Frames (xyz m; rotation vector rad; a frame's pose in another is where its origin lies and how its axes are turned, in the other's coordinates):
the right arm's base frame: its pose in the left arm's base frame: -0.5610 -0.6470 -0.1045 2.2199 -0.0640 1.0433
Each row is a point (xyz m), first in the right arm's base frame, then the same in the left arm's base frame.
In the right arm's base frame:
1: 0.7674 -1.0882 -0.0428
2: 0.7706 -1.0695 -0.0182
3: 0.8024 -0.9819 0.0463
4: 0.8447 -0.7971 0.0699
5: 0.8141 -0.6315 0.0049
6: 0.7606 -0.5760 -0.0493
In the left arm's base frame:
1: 0.2704 0.3929 -0.1529
2: 0.2831 0.3646 -0.1514
3: 0.3202 0.2660 -0.1097
4: 0.3070 0.1190 0.0117
5: 0.1914 0.0229 0.1115
6: 0.1017 0.0001 0.1295

